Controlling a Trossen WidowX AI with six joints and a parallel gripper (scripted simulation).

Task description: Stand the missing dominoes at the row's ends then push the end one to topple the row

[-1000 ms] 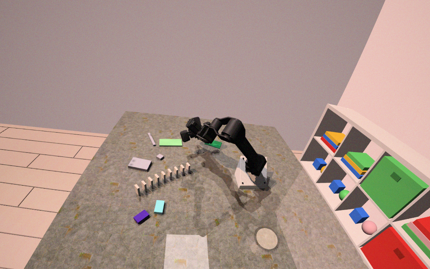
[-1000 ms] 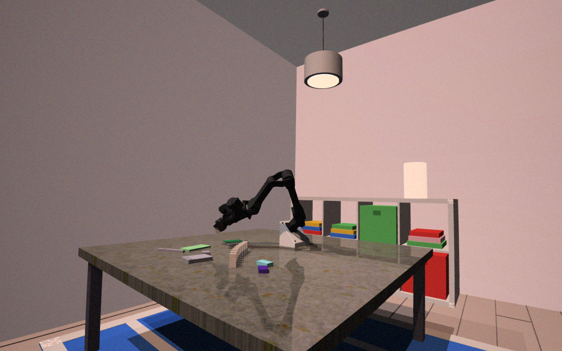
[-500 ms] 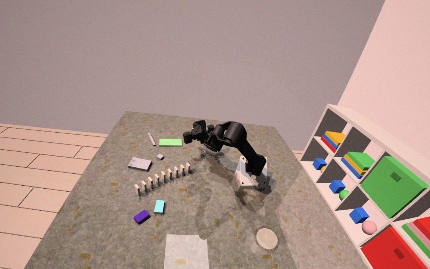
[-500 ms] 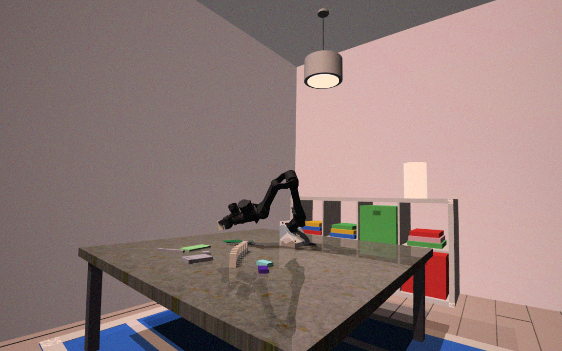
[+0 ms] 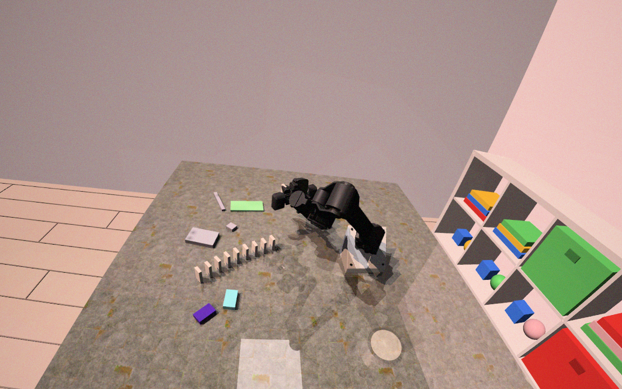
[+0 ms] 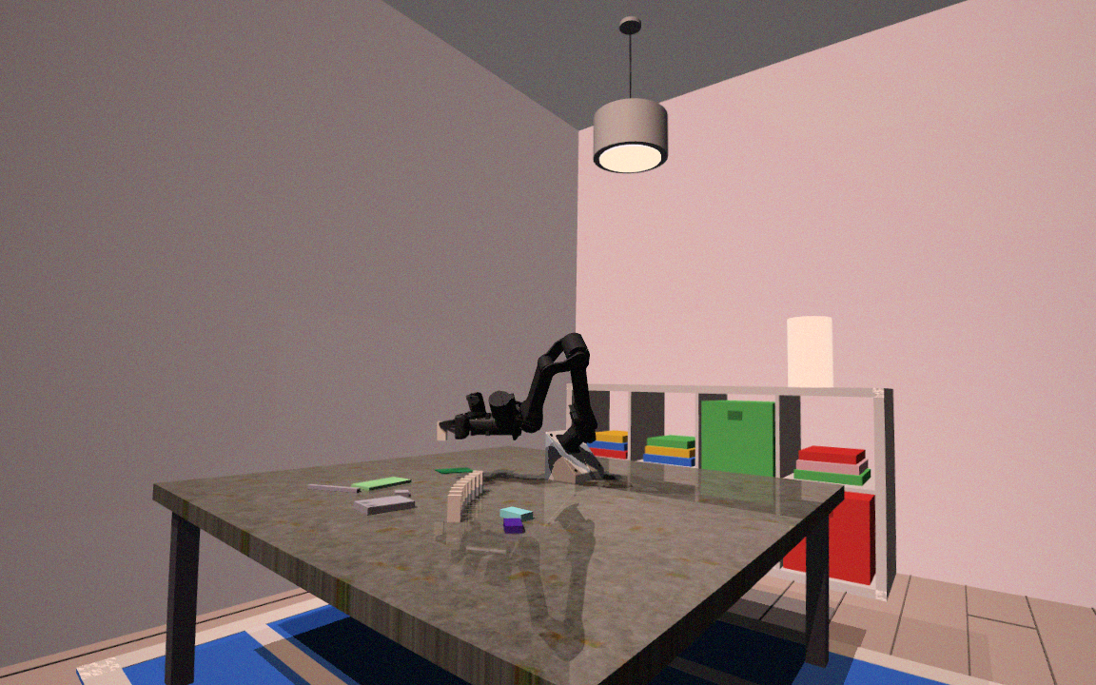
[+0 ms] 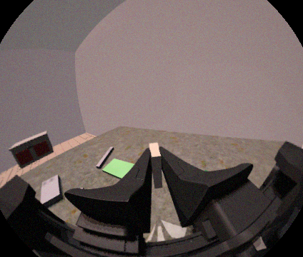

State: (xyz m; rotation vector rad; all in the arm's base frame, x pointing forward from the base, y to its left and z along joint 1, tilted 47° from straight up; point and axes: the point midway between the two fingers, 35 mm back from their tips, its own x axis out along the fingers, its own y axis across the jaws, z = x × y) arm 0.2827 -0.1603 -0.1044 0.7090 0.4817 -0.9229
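Right now the light green plate is 150 mm below my gripper tip, 140 mm ahead of it and 50 mm to the right of it. The rest, counted from my gripper tip: dark green plate 150 mm below, 140 mm behind, 90 mm to the right; then small grey cube 190 mm ahead, 150 mm below, 100 mm to the left; then thin grey bar 270 mm ahead, 150 mm below, 60 mm to the right.
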